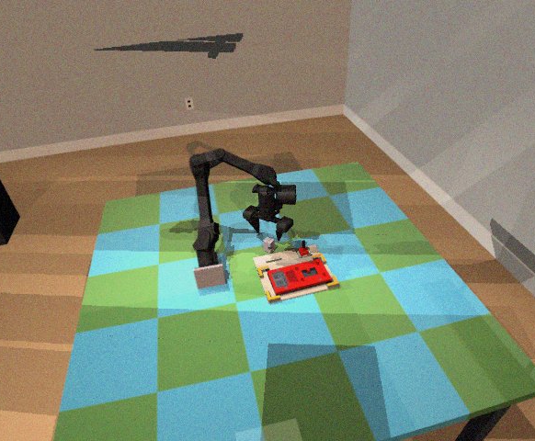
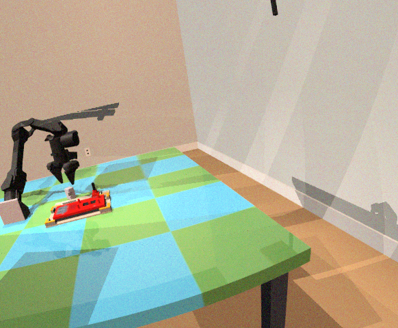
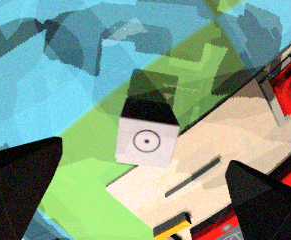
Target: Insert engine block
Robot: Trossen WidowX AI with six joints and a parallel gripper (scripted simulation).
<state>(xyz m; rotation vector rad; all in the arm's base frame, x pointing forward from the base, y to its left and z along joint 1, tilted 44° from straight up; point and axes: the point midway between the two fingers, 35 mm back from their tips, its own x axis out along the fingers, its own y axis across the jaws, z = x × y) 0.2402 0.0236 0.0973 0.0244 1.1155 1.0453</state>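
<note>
The engine block is 4 cm below my gripper tip and 1 cm to the right of it.
</note>
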